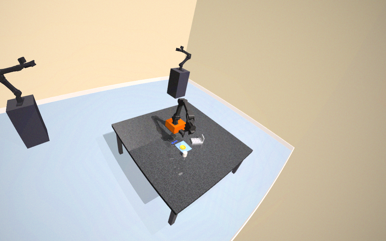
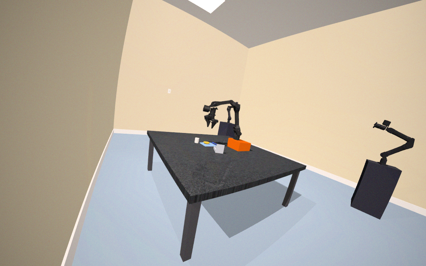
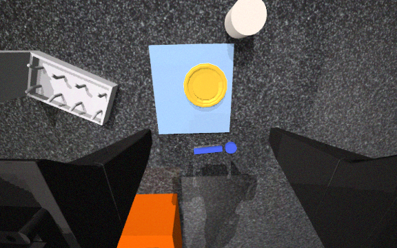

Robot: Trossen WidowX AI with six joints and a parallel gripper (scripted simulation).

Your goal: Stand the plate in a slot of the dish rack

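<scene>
Now: the yellow plate 170 mm below my gripper tip and 10 mm to the right of it. Also, from my gripper tip: white cup 160 mm below, 90 mm ahead, 60 mm to the right; then dish rack 210 mm to the left, 160 mm below, 20 mm ahead; then blue spoon 180 mm below, 120 mm behind, 30 mm to the right.
</scene>
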